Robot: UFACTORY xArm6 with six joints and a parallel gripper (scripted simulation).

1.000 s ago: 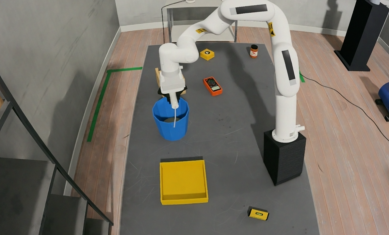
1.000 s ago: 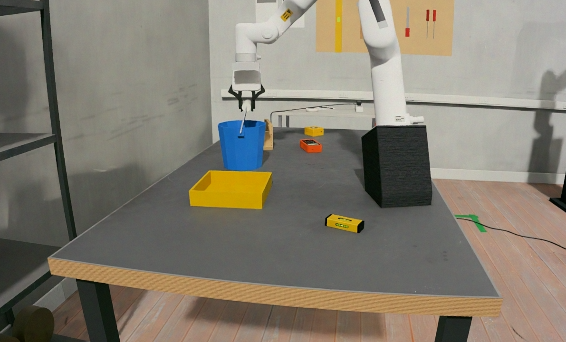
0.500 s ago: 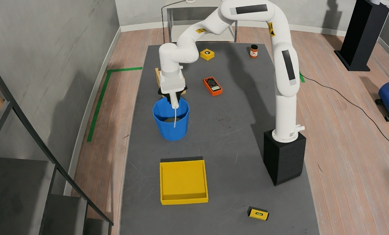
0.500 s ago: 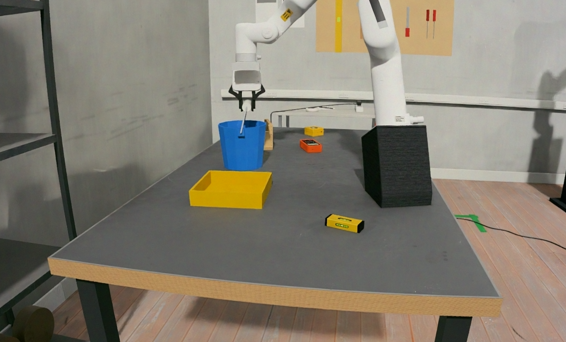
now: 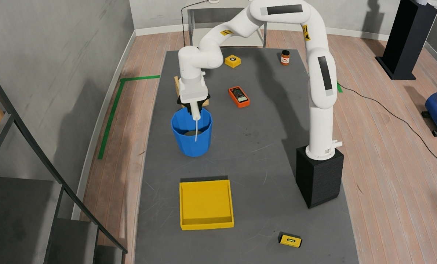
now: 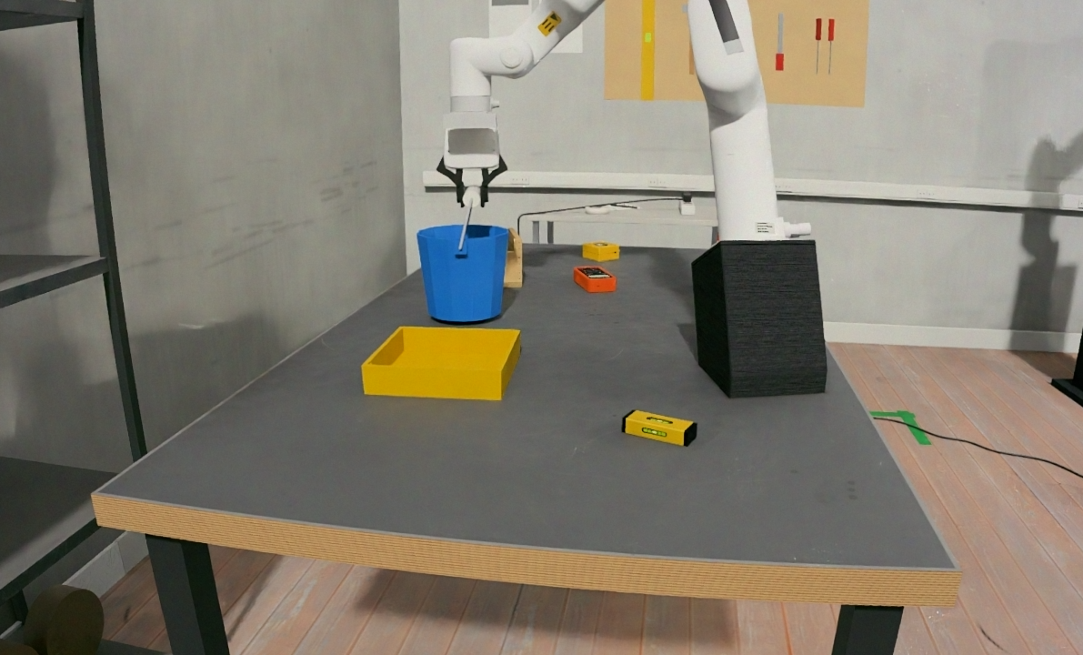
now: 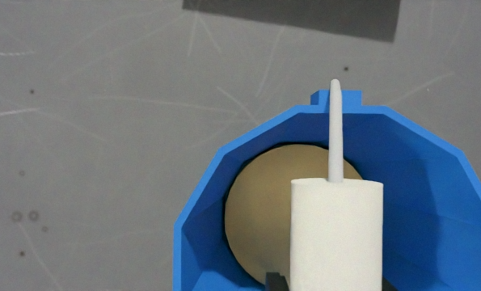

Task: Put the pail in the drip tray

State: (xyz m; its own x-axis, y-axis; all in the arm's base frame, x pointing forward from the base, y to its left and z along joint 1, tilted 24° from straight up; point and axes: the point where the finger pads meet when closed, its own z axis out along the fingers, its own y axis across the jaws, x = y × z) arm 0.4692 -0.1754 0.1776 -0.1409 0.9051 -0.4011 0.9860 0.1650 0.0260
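My hand is 90 mm above the blue pail and 10 mm short of it. The rest, counted from my hand: white bail handle: 30 mm below, 10 mm ahead; then wooden crate: 320 mm to the right, 190 mm below, 30 mm ahead; then yellow drip tray: 320 mm to the left, 220 mm below, 20 mm behind.
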